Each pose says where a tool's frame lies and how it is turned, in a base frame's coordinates. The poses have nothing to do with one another.
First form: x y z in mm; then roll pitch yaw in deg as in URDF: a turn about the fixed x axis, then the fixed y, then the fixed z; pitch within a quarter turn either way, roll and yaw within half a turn.
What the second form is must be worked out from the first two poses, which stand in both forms.
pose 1, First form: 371.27 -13.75 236.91 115.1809 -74.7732 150.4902
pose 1, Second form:
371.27 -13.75 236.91
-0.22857 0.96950 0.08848
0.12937 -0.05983 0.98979
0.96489 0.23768 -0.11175

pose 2, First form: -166.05 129.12 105.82 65.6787 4.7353 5.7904
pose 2, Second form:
-166.05 129.12 105.82
0.99150 0.03329 0.12576
0.10055 0.41734 -0.90317
-0.08255 0.90814 0.41045

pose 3, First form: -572.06 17.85 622.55 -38.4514 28.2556 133.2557
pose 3, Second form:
-572.06 17.85 622.55
-0.60360 -0.36863 -0.70695
0.64152 -0.75105 -0.15611
-0.47341 -0.54775 0.68982

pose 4, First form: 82.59 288.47 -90.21 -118.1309 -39.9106 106.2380
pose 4, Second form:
82.59 288.47 -90.21
-0.21449 0.29447 -0.93128
0.73645 0.67507 0.04384
0.64159 -0.67644 -0.36165

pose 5, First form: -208.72 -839.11 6.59 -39.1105 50.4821 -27.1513
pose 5, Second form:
-208.72 -839.11 6.59
0.56620 -0.07892 0.82048
-0.29038 0.91250 0.28815
-0.77143 -0.40140 0.49374

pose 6, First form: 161.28 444.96 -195.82 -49.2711 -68.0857 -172.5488
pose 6, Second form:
161.28 444.96 -195.82
-0.37007 -0.61250 0.69850
-0.04840 -0.73814 -0.67291
0.92774 -0.28283 0.24352

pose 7, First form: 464.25 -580.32 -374.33 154.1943 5.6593 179.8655
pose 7, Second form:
464.25 -580.32 -374.33
-0.99512 -0.04081 0.08980
0.00234 0.90037 0.43511
-0.09861 0.43320 -0.89589

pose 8, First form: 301.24 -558.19 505.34 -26.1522 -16.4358 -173.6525
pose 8, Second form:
301.24 -558.19 505.34
-0.95326 -0.02470 0.30115
-0.10604 -0.90591 -0.40998
0.28294 -0.42275 0.86095

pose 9, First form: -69.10 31.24 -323.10 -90.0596 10.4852 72.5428
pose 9, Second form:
-69.10 31.24 -323.10
0.29498 -0.05360 -0.95400
0.93801 -0.17391 0.29981
-0.18198 -0.98330 -0.00102

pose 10, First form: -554.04 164.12 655.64 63.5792 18.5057 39.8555
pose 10, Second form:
-554.04 164.12 655.64
0.72797 -0.06695 0.68233
0.60772 0.52374 -0.59697
-0.31740 0.84924 0.42195

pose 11, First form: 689.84 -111.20 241.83 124.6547 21.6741 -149.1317
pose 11, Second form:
689.84 -111.20 241.83
-0.79766 -0.55252 -0.24178
-0.47679 0.33221 0.81382
-0.36933 0.76444 -0.52843

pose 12, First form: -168.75 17.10 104.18 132.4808 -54.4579 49.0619
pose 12, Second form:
-168.75 17.10 104.18
0.38089 0.11696 0.91719
0.43913 -0.89584 -0.06813
0.81369 0.42871 -0.39258

